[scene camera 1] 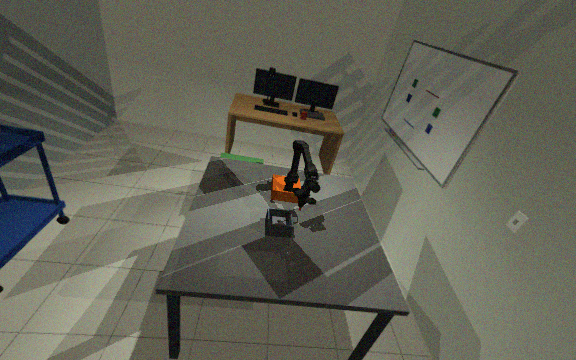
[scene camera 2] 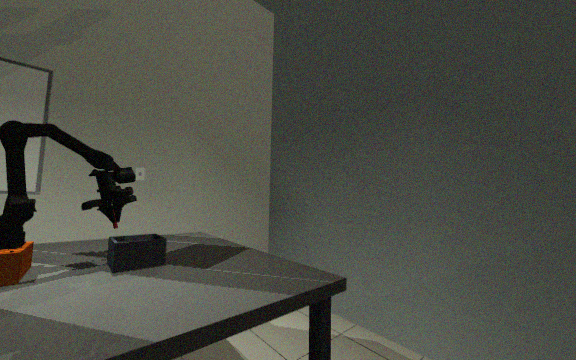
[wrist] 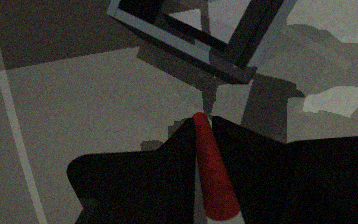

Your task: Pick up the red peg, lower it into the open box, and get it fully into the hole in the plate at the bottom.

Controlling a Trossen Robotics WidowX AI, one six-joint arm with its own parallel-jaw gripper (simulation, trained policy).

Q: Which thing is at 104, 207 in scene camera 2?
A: My gripper.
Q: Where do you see a red peg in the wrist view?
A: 218, 193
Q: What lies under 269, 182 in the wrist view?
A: My gripper.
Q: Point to a dark box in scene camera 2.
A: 135, 252
